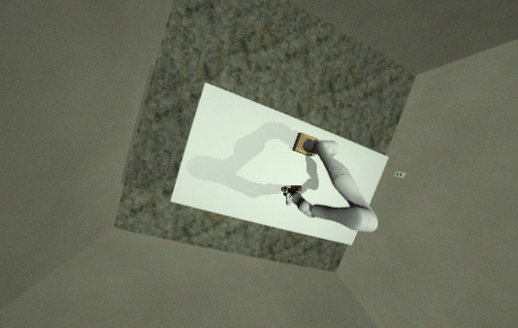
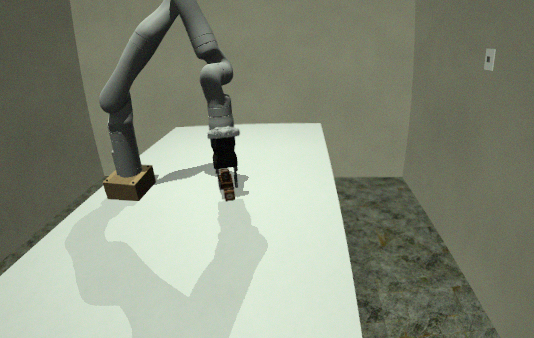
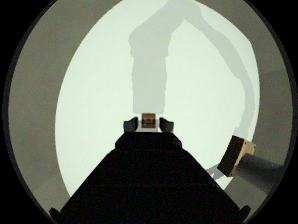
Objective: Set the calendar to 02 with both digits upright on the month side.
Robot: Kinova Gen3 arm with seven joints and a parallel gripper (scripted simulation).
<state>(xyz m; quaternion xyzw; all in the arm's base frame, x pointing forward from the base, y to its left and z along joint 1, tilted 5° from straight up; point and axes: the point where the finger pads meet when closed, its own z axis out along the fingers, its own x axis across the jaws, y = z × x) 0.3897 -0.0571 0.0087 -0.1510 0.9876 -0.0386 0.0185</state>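
Now: the brown calendar cube 4 cm below my hand. The rest, counted from my hand: brown tray (3 cm behind, 11 cm to the left, 5 cm below).
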